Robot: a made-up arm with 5 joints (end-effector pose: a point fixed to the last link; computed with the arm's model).
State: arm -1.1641 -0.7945 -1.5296 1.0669 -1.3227
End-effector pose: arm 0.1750 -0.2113 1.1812 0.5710 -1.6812 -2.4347
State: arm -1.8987 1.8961 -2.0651 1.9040 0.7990
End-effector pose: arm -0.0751 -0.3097 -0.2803 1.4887 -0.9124 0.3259
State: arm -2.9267 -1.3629 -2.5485 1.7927 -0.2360
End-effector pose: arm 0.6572 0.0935 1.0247 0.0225 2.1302 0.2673
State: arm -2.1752 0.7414 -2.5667 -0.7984 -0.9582
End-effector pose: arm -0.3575 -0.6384 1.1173 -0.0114 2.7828 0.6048
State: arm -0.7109 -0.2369 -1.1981 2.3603 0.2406
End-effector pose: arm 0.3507 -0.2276 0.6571 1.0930 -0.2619 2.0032
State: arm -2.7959 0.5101 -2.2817 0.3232 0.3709
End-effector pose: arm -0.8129 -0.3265 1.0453 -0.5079 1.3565 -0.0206
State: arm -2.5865 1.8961 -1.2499 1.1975 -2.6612
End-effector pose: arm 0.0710 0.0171 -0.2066 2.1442 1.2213 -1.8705
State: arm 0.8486 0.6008 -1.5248 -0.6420 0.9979
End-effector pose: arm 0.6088 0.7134 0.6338 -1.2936 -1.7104 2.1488
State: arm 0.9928 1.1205 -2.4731 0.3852 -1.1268
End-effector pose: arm 0.5336 0.9329 0.5241 1.0056 -0.0675 -0.9383
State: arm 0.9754 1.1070 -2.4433 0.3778 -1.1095
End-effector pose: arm 0.5491 0.9231 0.5193 0.9993 -0.0671 -0.9715
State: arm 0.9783 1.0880 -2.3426 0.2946 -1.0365
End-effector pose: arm 0.5463 0.9248 0.4875 1.0087 -0.0294 -1.0353
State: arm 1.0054 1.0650 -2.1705 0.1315 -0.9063
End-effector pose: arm 0.5175 0.9329 0.4280 1.0324 0.0512 -1.1262
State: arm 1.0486 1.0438 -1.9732 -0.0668 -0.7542
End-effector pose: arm 0.4668 0.9343 0.3597 1.0573 0.1568 -1.2195
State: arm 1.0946 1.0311 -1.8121 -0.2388 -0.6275
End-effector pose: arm 0.4113 0.9272 0.3054 1.0736 0.2554 -1.2859
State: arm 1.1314 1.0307 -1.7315 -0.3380 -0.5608
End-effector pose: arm 0.3698 0.9233 0.2772 1.0821 0.3174 -1.3074
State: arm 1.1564 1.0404 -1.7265 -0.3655 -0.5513
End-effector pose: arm 0.3459 0.9294 0.2709 1.0876 0.3395 -1.2901
